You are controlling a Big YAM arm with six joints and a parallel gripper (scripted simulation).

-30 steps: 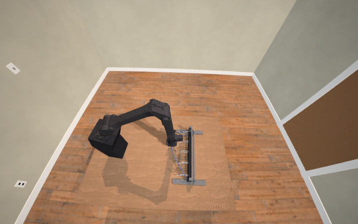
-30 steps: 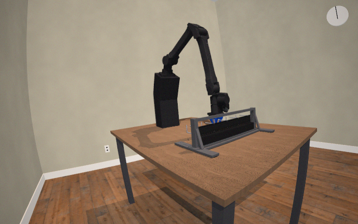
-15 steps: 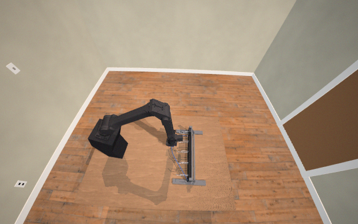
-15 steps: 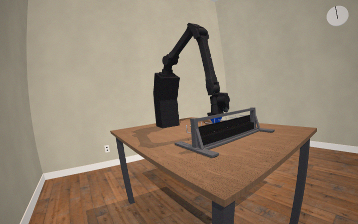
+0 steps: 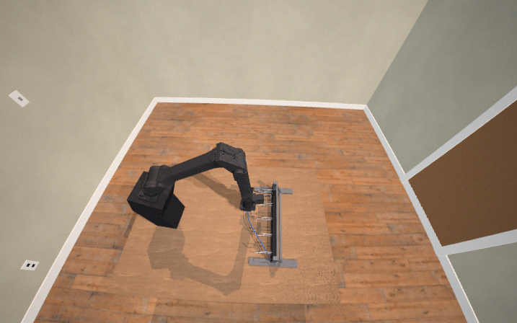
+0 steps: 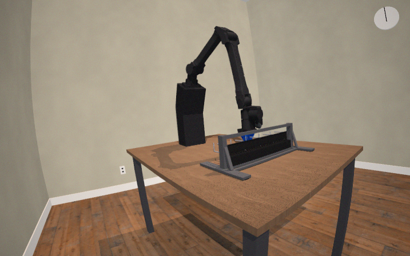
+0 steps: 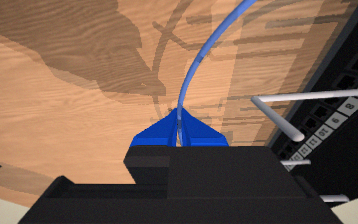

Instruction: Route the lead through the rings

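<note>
The grey rack is 190 mm ahead of my hand, 50 mm to the right of it and 30 mm above it.
</note>
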